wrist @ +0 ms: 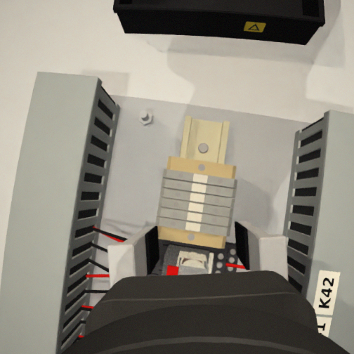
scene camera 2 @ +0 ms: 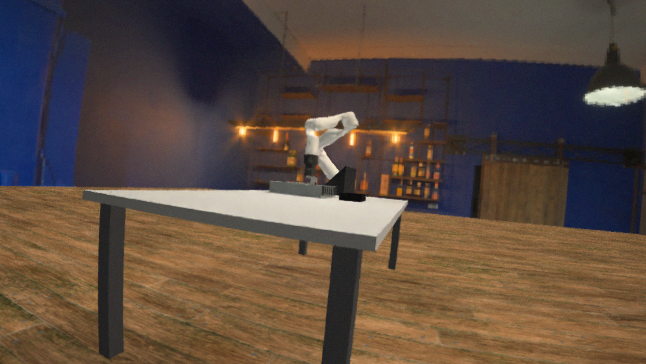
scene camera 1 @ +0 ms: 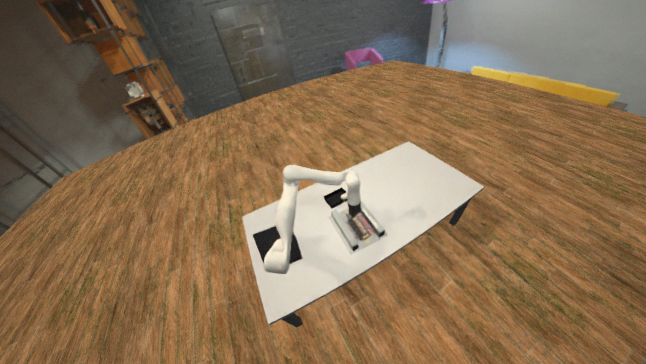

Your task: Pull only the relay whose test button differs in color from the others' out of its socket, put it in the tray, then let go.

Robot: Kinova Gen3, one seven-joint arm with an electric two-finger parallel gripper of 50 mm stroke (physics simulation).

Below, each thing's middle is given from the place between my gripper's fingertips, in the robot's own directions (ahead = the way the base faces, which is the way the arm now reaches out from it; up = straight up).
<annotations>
Right now my hand is 6 cm to the left of the grey panel [wrist: 260,146], 4 cm above it and 1 cm past it.
</annotations>
